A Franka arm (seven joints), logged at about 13 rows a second.
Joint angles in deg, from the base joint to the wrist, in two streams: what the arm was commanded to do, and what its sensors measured. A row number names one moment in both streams.
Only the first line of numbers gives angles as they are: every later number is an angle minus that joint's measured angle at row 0.
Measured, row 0: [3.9, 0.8, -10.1, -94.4, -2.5, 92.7, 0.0]
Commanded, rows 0 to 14: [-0.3, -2.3, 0.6, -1.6, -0.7, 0.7, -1.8]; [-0.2, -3.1, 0.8, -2.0, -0.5, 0.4, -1.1]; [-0.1, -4.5, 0.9, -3.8, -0.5, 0.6, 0.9]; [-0.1, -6.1, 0.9, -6.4, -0.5, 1.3, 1.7]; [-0.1, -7.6, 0.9, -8.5, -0.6, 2.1, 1.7]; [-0.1, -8.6, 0.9, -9.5, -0.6, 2.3, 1.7]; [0.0, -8.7, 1.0, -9.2, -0.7, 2.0, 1.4]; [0.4, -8.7, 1.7, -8.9, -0.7, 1.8, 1.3]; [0.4, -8.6, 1.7, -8.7, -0.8, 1.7, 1.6]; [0.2, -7.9, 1.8, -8.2, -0.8, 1.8, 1.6]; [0.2, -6.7, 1.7, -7.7, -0.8, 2.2, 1.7]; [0.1, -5.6, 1.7, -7.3, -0.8, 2.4, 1.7]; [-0.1, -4.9, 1.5, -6.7, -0.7, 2.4, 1.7]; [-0.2, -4.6, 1.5, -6.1, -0.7, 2.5, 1.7]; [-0.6, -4.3, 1.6, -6.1, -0.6, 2.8, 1.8]
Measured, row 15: [0.0, -5.0, 1.3, -7.1, -0.1, 2.5, 0.7]
